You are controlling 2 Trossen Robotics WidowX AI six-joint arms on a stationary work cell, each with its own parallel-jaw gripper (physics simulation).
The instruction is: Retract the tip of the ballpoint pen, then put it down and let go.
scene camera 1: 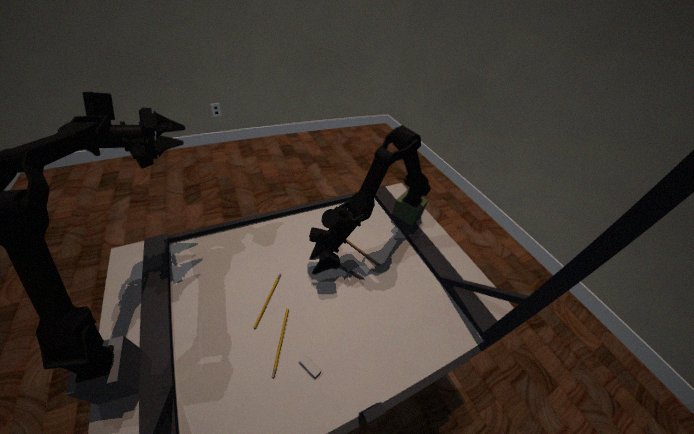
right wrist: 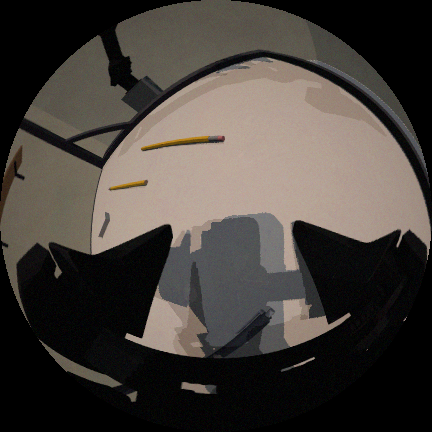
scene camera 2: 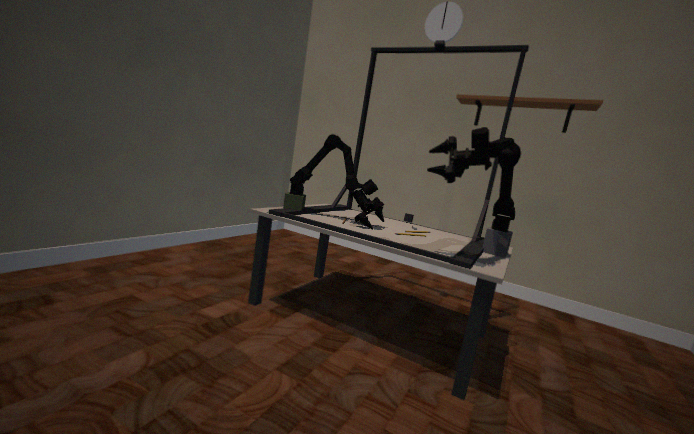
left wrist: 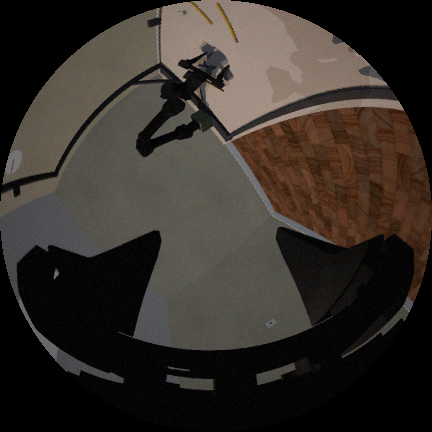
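Where they show: left gripper, fingertip midpoint: [scene camera 1: 184, 135] [scene camera 2: 428, 160] [left wrist: 219, 235]; right gripper, fingertip midpoint: [scene camera 1: 311, 266] [right wrist: 234, 228] [scene camera 2: 378, 225] [left wrist: 217, 57]; left arm's base, origin of the base link: [scene camera 1: 95, 363] [right wrist: 133, 85] [scene camera 2: 500, 230]; right arm's base, origin of the base link: [scene camera 1: 412, 200] [scene camera 2: 295, 194] [left wrist: 196, 123].
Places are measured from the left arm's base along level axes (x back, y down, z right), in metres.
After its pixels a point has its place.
Observation:
The dark ballpoint pen [right wrist: 245, 332] {x -0.632, y 0.105, z -0.168 m} lies on the white table top. In the right wrist view its clear-grey end shows low between the fingers, and its other end is hidden by the gripper body. In scene camera 1 part of the pen [scene camera 1: 354, 272] {x -0.681, y 0.104, z -0.118 m} shows in shadow beside the right gripper. Whether its tip is out cannot be seen. My right gripper [scene camera 1: 312, 265] {x -0.548, y 0.095, z -0.179 m} [scene camera 2: 377, 223] {x -0.548, y 0.095, z -0.179 m} [left wrist: 217, 57] {x -0.548, y 0.095, z -0.179 m} [right wrist: 234, 228] {x -0.548, y 0.095, z -0.179 m} is open and empty, low over the table near the pen, tilted downward. My left gripper [scene camera 1: 182, 135] {x -0.247, y -0.259, z -0.473 m} [scene camera 2: 428, 160] {x -0.247, y -0.259, z -0.473 m} [left wrist: 219, 235] {x -0.247, y -0.259, z -0.473 m} is open and empty, raised high, far from the pen.
A brown stick [scene camera 1: 364, 253] {x -0.750, y 0.109, z -0.186 m} lies behind the pen, partly hidden by the right gripper. Two yellow pencils [scene camera 1: 267, 300] {x -0.387, y 0.110, z -0.106 m} [scene camera 1: 280, 342] {x -0.398, y 0.110, z 0.030 m} [right wrist: 175, 143] {x -0.403, y 0.112, z -0.123 m} [right wrist: 128, 185] {x -0.418, y 0.110, z -0.008 m} and a small pale block [scene camera 1: 310, 367] {x -0.457, y 0.104, z 0.120 m} [right wrist: 104, 225] {x -0.463, y 0.110, z 0.102 m} lie nearer the front. A dark frame [scene camera 1: 255, 219] {x -0.400, y 0.099, z -0.447 m} borders the table.

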